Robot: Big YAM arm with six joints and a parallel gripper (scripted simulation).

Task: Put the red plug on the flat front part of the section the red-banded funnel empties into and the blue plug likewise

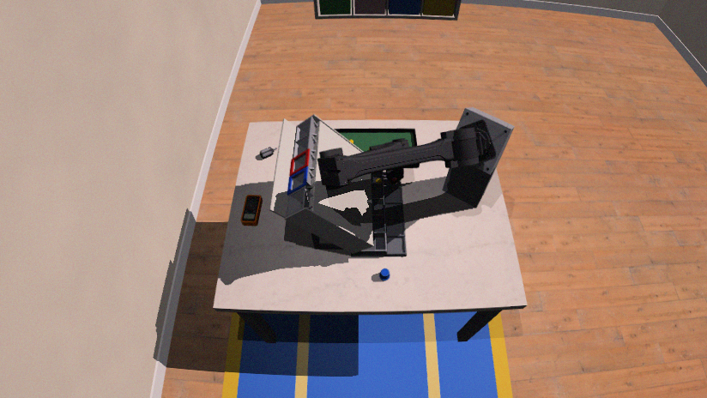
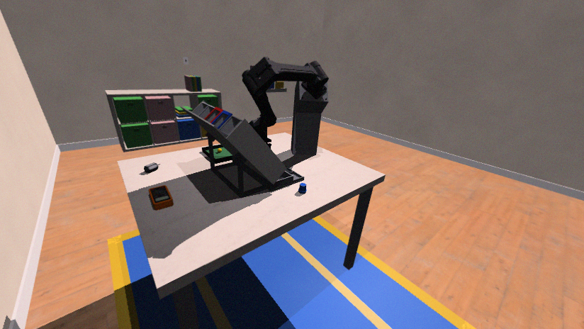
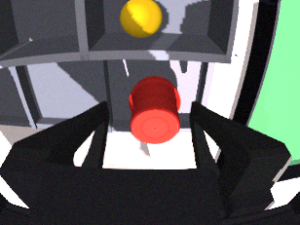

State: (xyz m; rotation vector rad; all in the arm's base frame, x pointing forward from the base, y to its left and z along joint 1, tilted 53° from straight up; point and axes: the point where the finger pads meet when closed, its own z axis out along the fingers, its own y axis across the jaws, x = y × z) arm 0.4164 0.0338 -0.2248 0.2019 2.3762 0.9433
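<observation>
The green marble tray lies 18 cm to the right of my hand, 8 cm ahead of it and 3 cm below it. Round my hand: sloped grey cover (18 cm ahead, 17 cm above, 16 cm to the left); orange device (56 cm ahead, 18 cm to the left, 2 cm below).
</observation>
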